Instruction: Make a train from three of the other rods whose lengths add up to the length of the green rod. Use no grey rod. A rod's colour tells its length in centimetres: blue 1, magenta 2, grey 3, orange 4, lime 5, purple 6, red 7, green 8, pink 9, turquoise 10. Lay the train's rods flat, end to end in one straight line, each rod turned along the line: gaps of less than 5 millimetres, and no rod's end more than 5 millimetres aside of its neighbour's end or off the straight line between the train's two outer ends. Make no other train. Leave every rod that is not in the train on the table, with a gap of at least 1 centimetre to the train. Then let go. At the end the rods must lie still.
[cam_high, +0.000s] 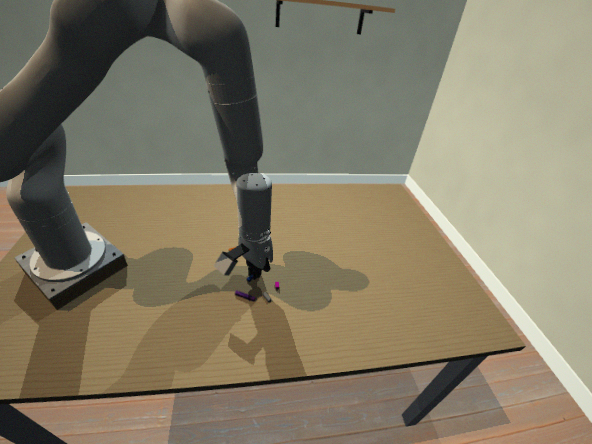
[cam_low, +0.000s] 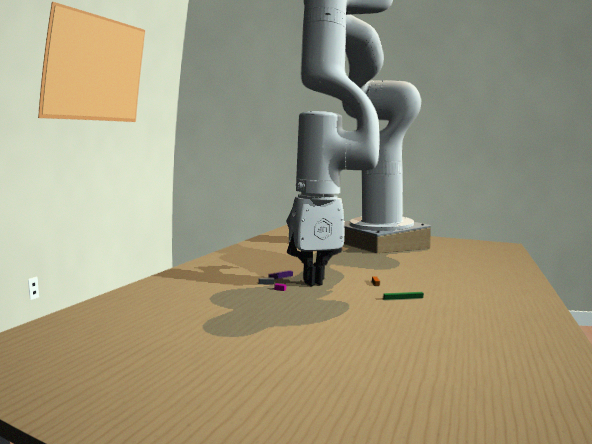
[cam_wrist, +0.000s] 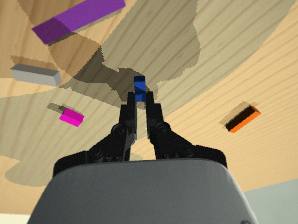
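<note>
My hand is 8 cm to the left of the purple rod, 3 cm past it and 2 cm above it. The rest, counted from my hand: grey rod: 9 cm to the right, 3 cm ahead, 2 cm below; then orange rod: 11 cm to the left, 7 cm behind, 2 cm below; then magenta rod: 7 cm ahead, 4 cm to the right, 2 cm below.
</note>
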